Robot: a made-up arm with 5 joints.
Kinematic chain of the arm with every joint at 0, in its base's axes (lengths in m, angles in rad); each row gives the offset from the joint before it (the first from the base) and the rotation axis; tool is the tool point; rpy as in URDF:
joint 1: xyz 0 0.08 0.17 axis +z
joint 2: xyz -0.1 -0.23 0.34 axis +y
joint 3: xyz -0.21 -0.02 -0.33 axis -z
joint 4: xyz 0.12 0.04 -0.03 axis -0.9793 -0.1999 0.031
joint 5: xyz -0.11 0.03 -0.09 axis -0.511 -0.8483 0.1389
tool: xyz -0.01 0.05 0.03 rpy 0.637 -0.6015 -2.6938
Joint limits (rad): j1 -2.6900..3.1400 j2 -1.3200..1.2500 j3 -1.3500..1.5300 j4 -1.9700..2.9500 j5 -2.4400..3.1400
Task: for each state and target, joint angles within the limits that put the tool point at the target. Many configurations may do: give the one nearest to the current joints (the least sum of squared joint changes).
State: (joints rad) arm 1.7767 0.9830 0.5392 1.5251 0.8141
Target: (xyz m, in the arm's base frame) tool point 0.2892 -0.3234 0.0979
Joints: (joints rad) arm 1.6767 0.2991 0.5102 0.9745 0.4301
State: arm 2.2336 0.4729 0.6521 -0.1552 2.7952
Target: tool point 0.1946 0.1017 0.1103
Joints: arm 2.4112 -0.0990 0.7972 -0.9349 2.7236
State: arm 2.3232 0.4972 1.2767 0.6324 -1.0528
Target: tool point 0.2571 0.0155 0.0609
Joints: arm 1.8847 -0.1945 0.8598 0.3881 -0.7919
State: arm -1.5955 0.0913 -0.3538 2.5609 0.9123
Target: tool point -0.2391 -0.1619 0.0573
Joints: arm -0.7554 -0.5309 -0.2890 1.8249 0.8047
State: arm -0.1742 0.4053 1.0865 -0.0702 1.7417
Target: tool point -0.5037 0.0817 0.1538
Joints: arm -0.4043 0.5621 1.0436 0.0107 1.7516
